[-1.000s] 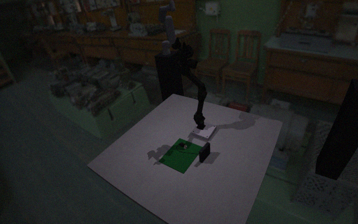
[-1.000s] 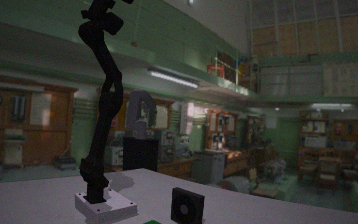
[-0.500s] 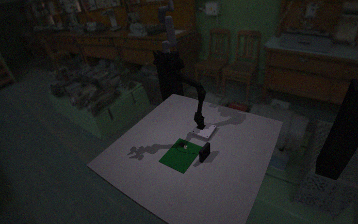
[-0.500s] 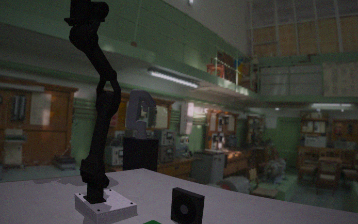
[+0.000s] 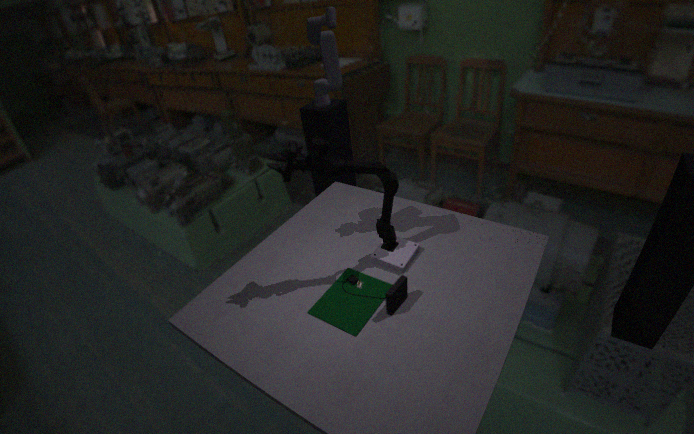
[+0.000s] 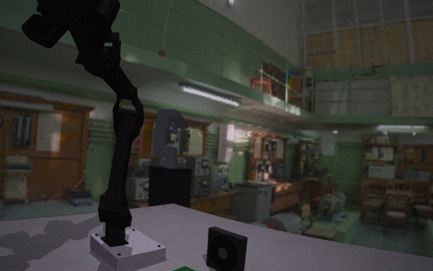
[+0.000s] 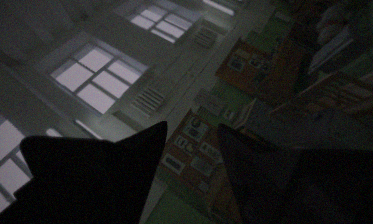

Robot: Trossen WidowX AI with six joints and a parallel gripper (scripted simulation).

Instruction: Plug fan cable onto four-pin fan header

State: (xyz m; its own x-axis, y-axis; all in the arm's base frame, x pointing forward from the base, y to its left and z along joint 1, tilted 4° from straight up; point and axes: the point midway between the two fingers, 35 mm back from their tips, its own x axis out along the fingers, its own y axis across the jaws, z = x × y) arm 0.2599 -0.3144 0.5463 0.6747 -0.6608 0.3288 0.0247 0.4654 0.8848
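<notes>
Now: the dark plug 80 mm behind my gripper tip, 270 mm to the left of it and 580 mm below it. Round my gripper tip: black fan: 50 mm behind, 490 mm to the left, 530 mm below; green board: 10 mm ahead, 320 mm to the left, 600 mm below.
</notes>
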